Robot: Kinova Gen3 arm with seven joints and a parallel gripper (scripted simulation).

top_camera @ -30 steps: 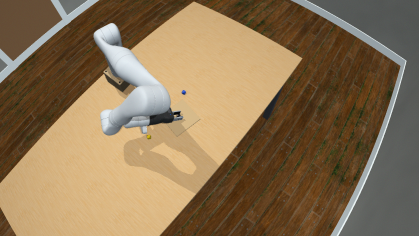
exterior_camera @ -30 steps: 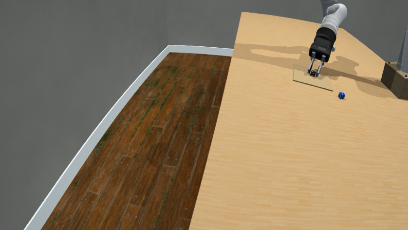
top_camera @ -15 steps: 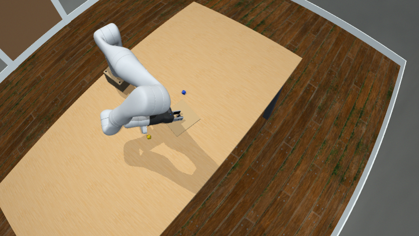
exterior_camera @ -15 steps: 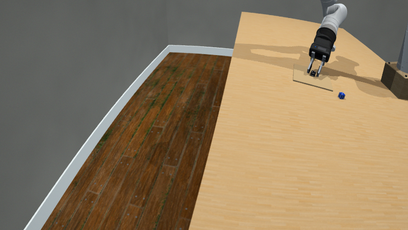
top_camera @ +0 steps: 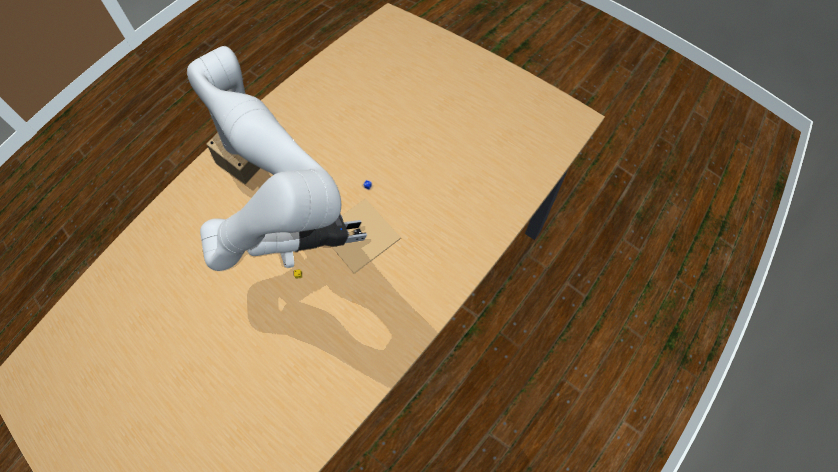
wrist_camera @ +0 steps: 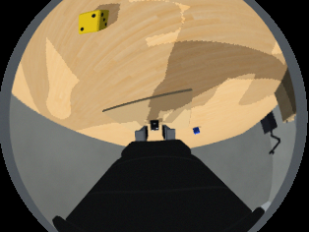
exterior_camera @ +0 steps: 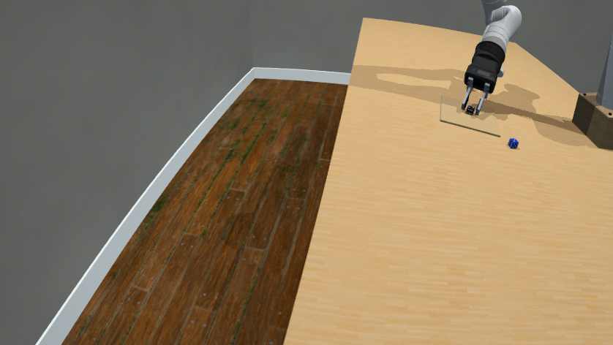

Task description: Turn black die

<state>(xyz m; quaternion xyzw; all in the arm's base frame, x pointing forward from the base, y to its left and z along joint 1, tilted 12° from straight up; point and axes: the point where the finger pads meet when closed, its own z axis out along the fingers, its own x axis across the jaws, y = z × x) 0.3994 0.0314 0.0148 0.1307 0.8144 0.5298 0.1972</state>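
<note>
Right now my hand is 10 mm above the black die. The rest, counted from my hand: blue die 80 mm behind, 120 mm to the left, 20 mm below; then tan mat 10 mm to the left, 20 mm below; then yellow die 40 mm behind, 160 mm to the right, 20 mm below.
</note>
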